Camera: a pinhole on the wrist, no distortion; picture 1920 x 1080 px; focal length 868.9 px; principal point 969.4 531.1 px. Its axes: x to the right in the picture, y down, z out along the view. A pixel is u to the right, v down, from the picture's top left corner.
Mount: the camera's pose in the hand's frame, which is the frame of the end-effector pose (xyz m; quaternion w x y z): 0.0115 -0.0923 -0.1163 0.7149 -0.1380 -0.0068 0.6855
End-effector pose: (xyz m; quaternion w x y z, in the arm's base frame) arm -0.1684 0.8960 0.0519 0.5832 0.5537 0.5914 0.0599
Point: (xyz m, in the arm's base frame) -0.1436 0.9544 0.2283
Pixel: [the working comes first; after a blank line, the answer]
In the camera's frame: 0.2381 0.0664 0.1069

outside the picture
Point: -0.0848 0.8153 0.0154
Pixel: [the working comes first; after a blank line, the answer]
In the camera's frame: 0.0389 -0.0250 0.2486

1105.4 443.9
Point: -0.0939 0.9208 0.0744
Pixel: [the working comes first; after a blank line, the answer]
In the camera's frame: 0.1322 -0.0417 0.1731

1633.2 321.8
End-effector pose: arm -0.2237 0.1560 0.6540 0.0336 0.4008 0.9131 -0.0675
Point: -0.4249 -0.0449 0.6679
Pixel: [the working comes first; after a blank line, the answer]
In the camera's frame: -0.2132 -0.0088 0.0948

outside the picture
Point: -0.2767 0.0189 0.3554
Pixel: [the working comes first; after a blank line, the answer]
In the camera's frame: -0.0895 -0.0494 0.4215

784.8 429.2
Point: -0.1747 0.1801 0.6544
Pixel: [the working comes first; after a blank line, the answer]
In the camera's frame: 0.1200 0.0065 0.1409

1709.5 571.2
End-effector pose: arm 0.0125 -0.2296 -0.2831 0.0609 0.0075 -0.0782 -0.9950
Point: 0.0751 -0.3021 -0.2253
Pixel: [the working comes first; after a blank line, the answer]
In the camera's frame: 0.1439 0.0344 0.2013

1590.8 679.8
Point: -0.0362 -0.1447 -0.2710
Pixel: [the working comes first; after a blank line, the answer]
In the camera's frame: -0.0190 -0.0551 0.1328

845.3 170.4
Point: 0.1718 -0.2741 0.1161
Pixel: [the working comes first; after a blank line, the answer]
In the camera's frame: 0.1139 0.0642 0.5547

1147.8 631.7
